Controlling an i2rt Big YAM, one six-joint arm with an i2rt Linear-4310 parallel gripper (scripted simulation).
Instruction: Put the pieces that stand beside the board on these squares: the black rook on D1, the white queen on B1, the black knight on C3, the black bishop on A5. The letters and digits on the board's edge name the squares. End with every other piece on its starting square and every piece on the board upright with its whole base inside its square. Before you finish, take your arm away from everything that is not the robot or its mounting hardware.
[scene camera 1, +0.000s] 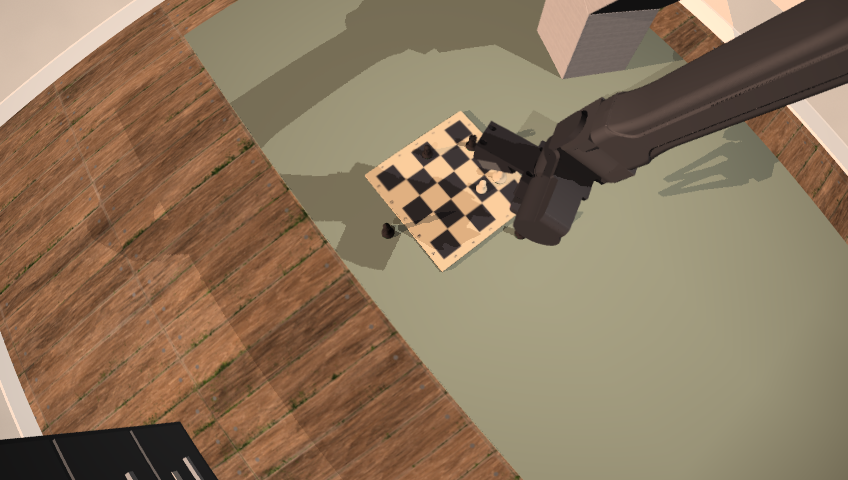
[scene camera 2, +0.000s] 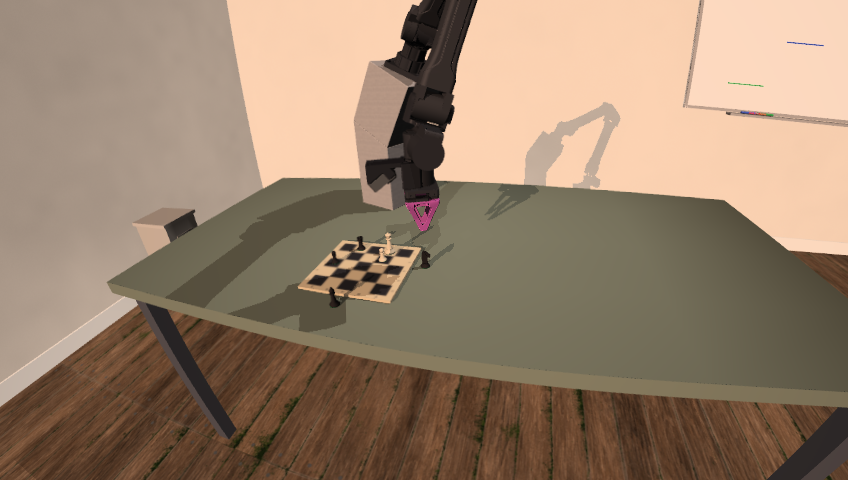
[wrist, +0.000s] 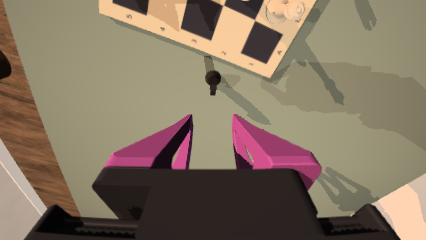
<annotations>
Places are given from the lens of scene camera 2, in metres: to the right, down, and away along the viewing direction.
my gripper (scene camera 2: 423, 226): 0.00, -0.03, 0.75
chessboard (scene camera 2: 359, 274): -0.14, 0.08, 0.77
</annotations>
